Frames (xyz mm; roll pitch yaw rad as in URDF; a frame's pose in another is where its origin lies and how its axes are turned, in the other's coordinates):
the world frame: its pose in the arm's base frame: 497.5 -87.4 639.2 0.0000 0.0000 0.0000
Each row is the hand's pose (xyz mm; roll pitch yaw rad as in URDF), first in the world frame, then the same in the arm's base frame.
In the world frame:
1: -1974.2 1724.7 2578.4 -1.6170 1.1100 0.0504
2: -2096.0 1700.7 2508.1 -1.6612 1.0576 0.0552
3: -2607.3 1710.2 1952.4 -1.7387 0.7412 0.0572
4: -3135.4 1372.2 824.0 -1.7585 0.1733 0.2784
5: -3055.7 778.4 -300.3 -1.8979 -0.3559 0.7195
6: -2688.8 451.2 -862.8 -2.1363 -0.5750 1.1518
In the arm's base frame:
1: -1476.7 1637.3 3217.6 -1.6170 1.1100 0.0504
2: -1598.5 1613.3 3147.3 -1.6612 1.0576 0.0552
3: -2109.8 1622.8 2591.6 -1.7387 0.7412 0.0572
4: -2637.9 1284.8 1463.2 -1.7585 0.1733 0.2784
5: -2558.2 691.0 338.9 -1.8979 -0.3559 0.7195
6: -2191.3 363.8 -223.6 -2.1363 -0.5750 1.1518

